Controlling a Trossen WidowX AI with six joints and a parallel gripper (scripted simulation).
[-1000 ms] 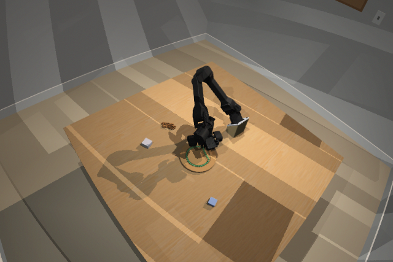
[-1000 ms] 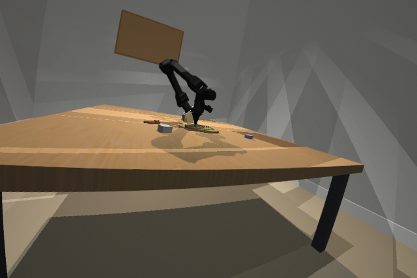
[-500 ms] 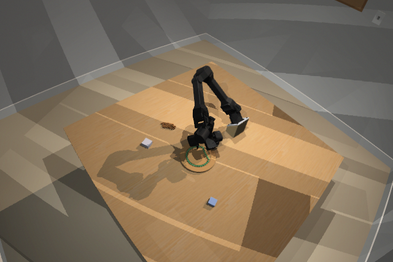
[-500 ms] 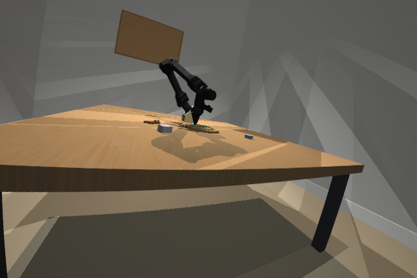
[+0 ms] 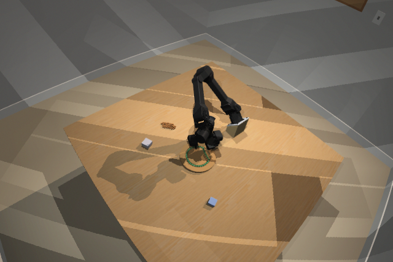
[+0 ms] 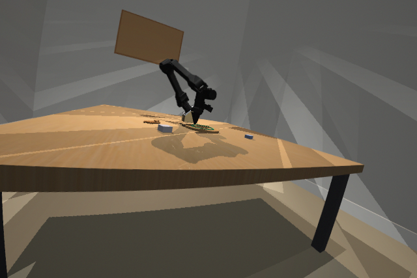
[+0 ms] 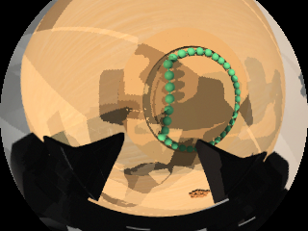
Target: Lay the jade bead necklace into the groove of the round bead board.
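Right now the round wooden bead board is 60 mm ahead of my gripper tip, 30 mm to the left of it and 10 mm below it. The rest, counted from my gripper tip: blue block: 290 mm to the left, 150 mm ahead, 10 mm below; pale grey block: 260 mm ahead, 180 mm to the right, 10 mm below.
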